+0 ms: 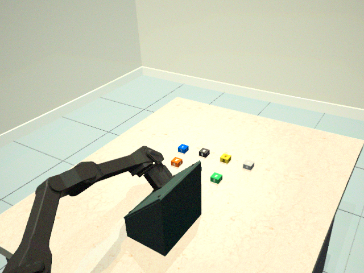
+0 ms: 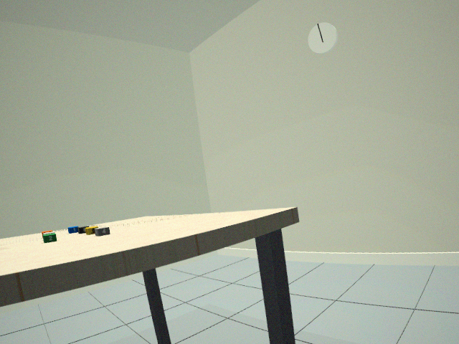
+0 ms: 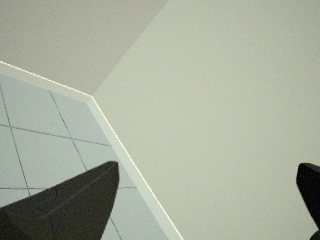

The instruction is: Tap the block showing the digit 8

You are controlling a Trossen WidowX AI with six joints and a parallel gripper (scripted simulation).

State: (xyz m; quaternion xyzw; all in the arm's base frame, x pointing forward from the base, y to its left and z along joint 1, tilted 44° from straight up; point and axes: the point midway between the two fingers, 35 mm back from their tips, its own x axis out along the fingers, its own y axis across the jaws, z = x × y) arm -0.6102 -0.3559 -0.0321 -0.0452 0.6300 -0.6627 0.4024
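My gripper tip is now 980 mm short of the black block, 400 mm to the right of it and 260 mm above it. The rest, counted from my gripper tip: white block 880 mm ahead, 360 mm to the left, 260 mm below; orange block 870 mm ahead, 440 mm to the left, 260 mm below; green block 880 mm ahead, 270 mm to the left, 260 mm below.
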